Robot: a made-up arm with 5 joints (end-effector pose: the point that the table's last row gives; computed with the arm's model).
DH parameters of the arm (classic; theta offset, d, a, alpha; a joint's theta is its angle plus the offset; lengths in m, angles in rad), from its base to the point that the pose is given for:
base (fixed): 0 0.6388 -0.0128 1.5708
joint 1: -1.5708 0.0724 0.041 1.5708
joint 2: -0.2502 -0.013 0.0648 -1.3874
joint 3: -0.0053 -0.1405 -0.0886 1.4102
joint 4: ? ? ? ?
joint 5: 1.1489 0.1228 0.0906 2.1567
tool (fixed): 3.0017 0.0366 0 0
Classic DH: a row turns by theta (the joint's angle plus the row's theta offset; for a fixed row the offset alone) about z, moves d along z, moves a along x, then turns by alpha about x.
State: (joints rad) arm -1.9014 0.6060 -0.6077 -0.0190 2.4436
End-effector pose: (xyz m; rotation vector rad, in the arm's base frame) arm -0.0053 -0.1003 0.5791 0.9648 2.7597 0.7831
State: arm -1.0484 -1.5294 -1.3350 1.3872 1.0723
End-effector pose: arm 0.1855 -0.0603 0.4996 -0.0048 -0.1694 -3.0208
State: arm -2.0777 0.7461 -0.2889 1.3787 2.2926
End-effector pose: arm 0.0136 0.1454 0.5431 0.4406 -1.5881 -1.6675
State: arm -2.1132 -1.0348 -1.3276 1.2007 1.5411
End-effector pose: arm -0.0922 -0.0268 0.3894 -1.8998 -0.4325 -1.9113
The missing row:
joint 4: -0.838 0.112 -0.0615 -2.257
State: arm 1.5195 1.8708 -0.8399 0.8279 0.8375
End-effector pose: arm 0.1356 -0.0589 0.8031 0.3091 2.2300 -0.4141
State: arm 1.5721 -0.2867 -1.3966 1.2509 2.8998
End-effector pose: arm -0.0391 -0.0723 0.9086 -1.1813 -0.0773 1.1492
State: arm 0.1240 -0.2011 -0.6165 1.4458 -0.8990
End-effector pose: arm 0.0380 -0.0578 0.6620 0.4596 -1.2801 0.0519
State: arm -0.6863 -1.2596 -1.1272 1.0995 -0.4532
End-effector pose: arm 0.0701 -0.0454 0.5965 1.2008 -0.0423 -1.5986
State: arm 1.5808 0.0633 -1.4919 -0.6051 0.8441
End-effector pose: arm 0.1116 0.0016 0.7463 -0.8331 0.7357 2.3449
